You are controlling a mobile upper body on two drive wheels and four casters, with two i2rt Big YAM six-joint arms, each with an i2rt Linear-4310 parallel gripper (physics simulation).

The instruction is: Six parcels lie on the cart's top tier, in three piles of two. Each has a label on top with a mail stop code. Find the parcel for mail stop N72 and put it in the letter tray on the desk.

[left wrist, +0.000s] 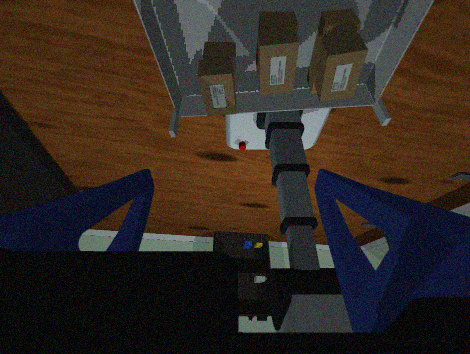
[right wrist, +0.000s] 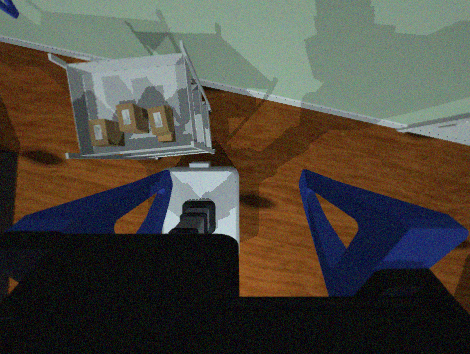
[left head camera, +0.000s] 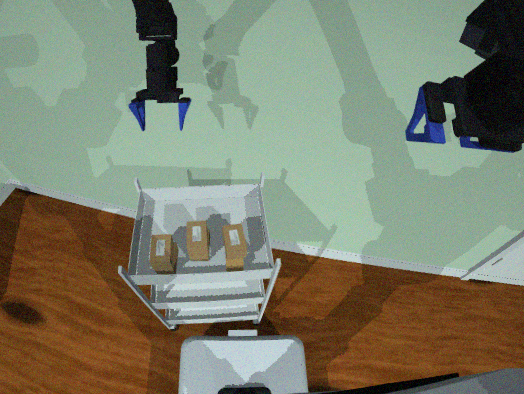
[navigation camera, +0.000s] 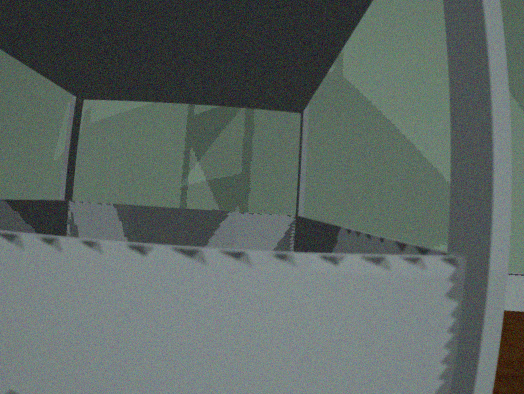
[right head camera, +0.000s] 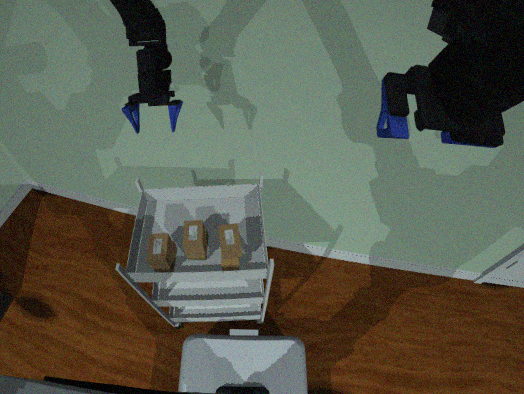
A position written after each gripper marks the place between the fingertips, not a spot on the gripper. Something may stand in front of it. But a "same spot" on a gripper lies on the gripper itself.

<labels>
The right gripper shows in the right wrist view [235, 176], in the left head camera view and in the right head camera view; in the left wrist view it is out of frame, in the navigation camera view it is out of frame. The same spot on the right gripper: [right head camera: 394, 104] is [left head camera: 434, 112].
</labels>
